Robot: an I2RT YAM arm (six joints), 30 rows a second.
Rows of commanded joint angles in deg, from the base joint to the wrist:
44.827, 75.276, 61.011, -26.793, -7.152, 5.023
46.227, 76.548, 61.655, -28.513, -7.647, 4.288
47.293, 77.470, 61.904, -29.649, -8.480, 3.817
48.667, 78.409, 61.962, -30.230, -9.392, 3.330
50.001, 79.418, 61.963, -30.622, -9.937, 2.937
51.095, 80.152, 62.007, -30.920, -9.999, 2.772
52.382, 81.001, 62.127, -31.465, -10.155, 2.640
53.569, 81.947, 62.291, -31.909, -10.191, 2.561
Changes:
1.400, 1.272, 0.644, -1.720, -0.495, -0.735
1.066, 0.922, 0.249, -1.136, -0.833, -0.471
1.374, 0.939, 0.058, -0.581, -0.912, -0.487
1.334, 1.009, 0.001, -0.392, -0.545, -0.393
1.094, 0.734, 0.044, -0.298, -0.062, -0.165
1.287, 0.849, 0.120, -0.545, -0.156, -0.132
1.187, 0.946, 0.164, -0.444, -0.036, -0.079

